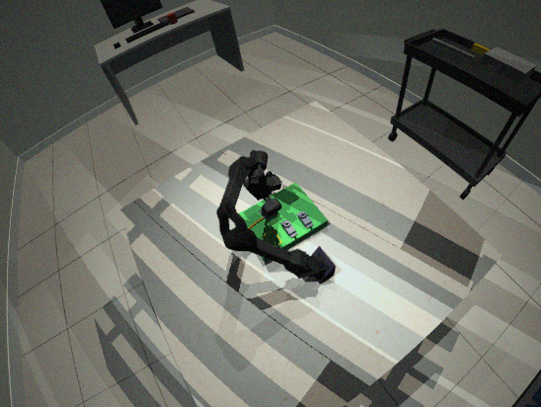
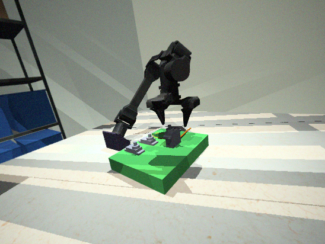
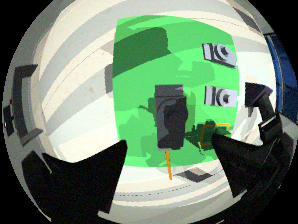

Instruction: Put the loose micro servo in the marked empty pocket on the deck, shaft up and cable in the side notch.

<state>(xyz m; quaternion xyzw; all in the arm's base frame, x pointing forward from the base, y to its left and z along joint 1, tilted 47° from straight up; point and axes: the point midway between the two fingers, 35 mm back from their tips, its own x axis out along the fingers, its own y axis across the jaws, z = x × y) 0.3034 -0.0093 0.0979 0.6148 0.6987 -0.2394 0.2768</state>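
My gripper tip is 10 mm short of the green deck, 40 mm to the left of it and 90 mm above it.
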